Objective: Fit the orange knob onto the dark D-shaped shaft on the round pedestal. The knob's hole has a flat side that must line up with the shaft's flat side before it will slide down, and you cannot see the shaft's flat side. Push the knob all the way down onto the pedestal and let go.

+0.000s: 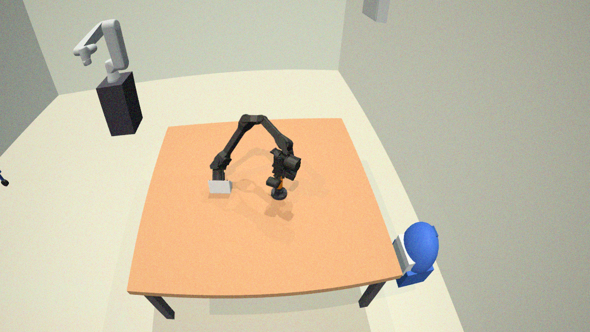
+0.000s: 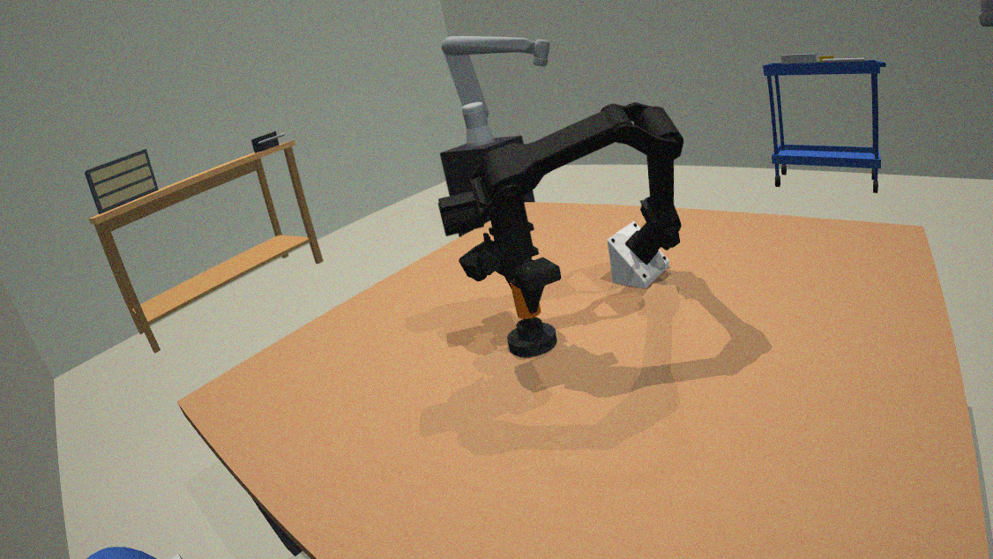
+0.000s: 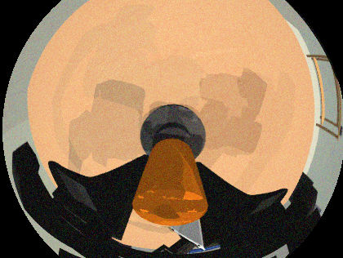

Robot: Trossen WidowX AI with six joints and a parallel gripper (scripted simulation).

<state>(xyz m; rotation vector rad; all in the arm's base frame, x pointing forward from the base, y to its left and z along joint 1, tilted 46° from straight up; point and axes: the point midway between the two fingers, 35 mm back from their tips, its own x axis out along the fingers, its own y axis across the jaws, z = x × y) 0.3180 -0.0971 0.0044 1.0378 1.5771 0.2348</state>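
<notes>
Now: the dark round pedestal 40 mm below my gripper tip. The rest, counted from my gripper tip: orange knob 20 mm above.
</notes>
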